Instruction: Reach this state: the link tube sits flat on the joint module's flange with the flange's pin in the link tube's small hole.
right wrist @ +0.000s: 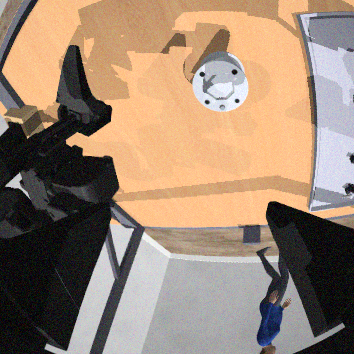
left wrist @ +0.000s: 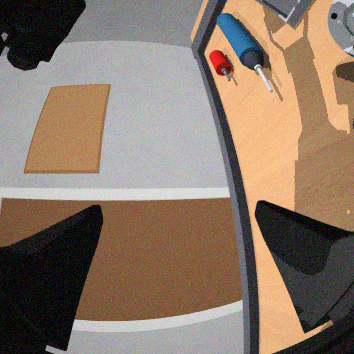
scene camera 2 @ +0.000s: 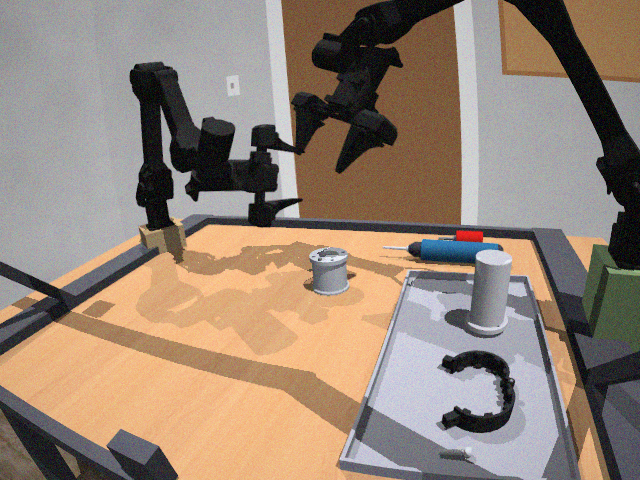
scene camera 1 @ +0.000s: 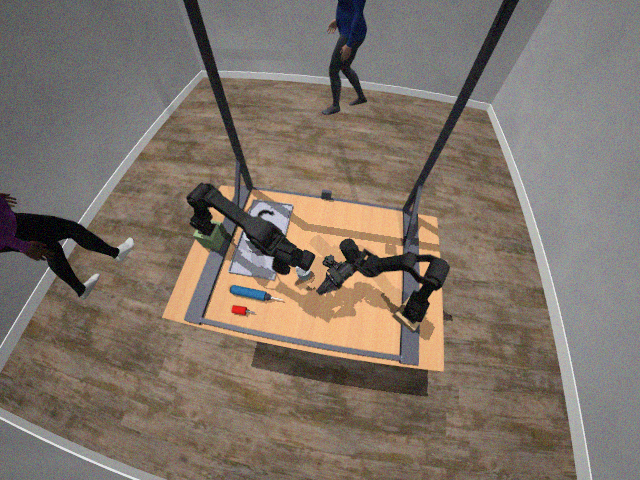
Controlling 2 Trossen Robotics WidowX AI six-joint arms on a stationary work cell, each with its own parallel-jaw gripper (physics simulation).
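Where they show: left gripper, between the fingertips: (right wrist: 32, 52) (left wrist: 180, 211) (scene camera 2: 303, 175) (scene camera 1: 317, 293); right gripper, between the fingertips: (right wrist: 191, 210) (scene camera 2: 316, 163); left arm's base, origin of its link: (right wrist: 17, 131) (scene camera 2: 159, 225) (scene camera 1: 412, 313); right arm's base, origin of its link: (scene camera 2: 634, 260) (scene camera 1: 207, 228).
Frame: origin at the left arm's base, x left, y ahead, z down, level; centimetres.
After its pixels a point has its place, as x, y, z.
The joint module (scene camera 2: 329, 276) @[16.4, 48.1, 2.1] (right wrist: 212, 102) @[15.9, 45.5, -0.5] stands upright on the table, flange up, with several small holes and a small pin-like spot on its rim; part of it shows in the left wrist view (left wrist: 344, 37) @[19.9, 44.5, -0.5]. The link tube (scene camera 2: 491, 291) @[23.6, 73.9, -1.8], a light grey cylinder with a wider foot, stands upright in the tray, apart from the module. My left gripper (scene camera 2: 300, 176) @[23.4, 31.6, -11.0] (left wrist: 180, 211) @[23.4, 31.6, -11.0] is open and empty, above the table beside the module. My right gripper (scene camera 2: 317, 161) @[17.4, 45.5, -15.7] (right wrist: 191, 210) @[17.4, 45.5, -15.7] is open and empty, high above the module.
The grey tray (scene camera 2: 378, 364) @[8.3, 68.8, 3.9] also holds a black open clamp ring (scene camera 2: 509, 395) @[13.4, 84.0, 3.1] and a small screw (scene camera 2: 455, 454) @[4.5, 84.1, 4.7]. A blue screwdriver (scene camera 1: 249, 292) @[41.5, 54.6, 1.4] (scene camera 2: 454, 251) @[39.6, 55.6, 2.6] (left wrist: 240, 40) @[38.0, 51.9, 1.7] and a red one (scene camera 1: 239, 310) @[49.4, 51.7, 2.2] (scene camera 2: 469, 236) @[48.4, 53.1, 2.7] (left wrist: 219, 62) @[46.9, 51.1, 2.5] lie near the table edge. The two grippers are close together.
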